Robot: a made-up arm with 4 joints.
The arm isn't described. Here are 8 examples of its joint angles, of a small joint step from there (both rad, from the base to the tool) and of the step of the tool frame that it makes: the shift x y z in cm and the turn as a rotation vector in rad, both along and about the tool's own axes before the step.
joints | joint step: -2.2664 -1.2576 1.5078 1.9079 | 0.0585 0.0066 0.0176 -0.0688
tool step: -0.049 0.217 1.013 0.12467 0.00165 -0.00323
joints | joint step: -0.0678 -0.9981 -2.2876 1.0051 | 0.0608 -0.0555 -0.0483 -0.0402
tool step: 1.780 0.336 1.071 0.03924 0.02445 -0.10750
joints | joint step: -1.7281 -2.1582 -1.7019 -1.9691 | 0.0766 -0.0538 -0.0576 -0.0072
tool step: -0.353 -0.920 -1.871 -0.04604 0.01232 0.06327
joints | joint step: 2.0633 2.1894 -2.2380 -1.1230 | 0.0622 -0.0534 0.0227 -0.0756
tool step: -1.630 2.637 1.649 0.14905 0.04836 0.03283
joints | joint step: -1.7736 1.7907 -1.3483 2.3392 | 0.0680 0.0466 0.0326 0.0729
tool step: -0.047 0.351 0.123 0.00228 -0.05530 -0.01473
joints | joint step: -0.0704 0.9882 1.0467 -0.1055 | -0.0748 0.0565 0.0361 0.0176
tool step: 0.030 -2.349 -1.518 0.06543 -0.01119 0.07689
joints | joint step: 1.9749 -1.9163 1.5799 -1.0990 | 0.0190 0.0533 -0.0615 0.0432
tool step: 0.909 -2.228 -2.231 -0.02398 -0.07396 0.02029
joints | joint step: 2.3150 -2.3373 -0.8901 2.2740 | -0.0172 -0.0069 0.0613 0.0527
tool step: -0.382 0.693 -1.227 -0.04784 -0.02792 -0.04279
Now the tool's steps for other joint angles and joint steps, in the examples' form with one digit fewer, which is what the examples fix.
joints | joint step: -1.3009 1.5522 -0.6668 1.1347 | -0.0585 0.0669 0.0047 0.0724
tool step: -0.70 0.19 -0.51 -0.0558 0.0305 0.0819
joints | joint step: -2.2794 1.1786 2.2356 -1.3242 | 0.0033 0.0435 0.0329 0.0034
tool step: -0.32 -2.70 0.02 -0.0332 0.0229 0.0387
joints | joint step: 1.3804 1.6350 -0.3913 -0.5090 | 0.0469 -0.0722 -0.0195 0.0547
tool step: 0.64 0.29 0.26 -0.1028 -0.0717 0.0170
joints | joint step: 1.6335 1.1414 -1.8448 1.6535 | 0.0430 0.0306 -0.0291 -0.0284
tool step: 0.18 0.12 0.69 0.0574 0.0435 0.0436
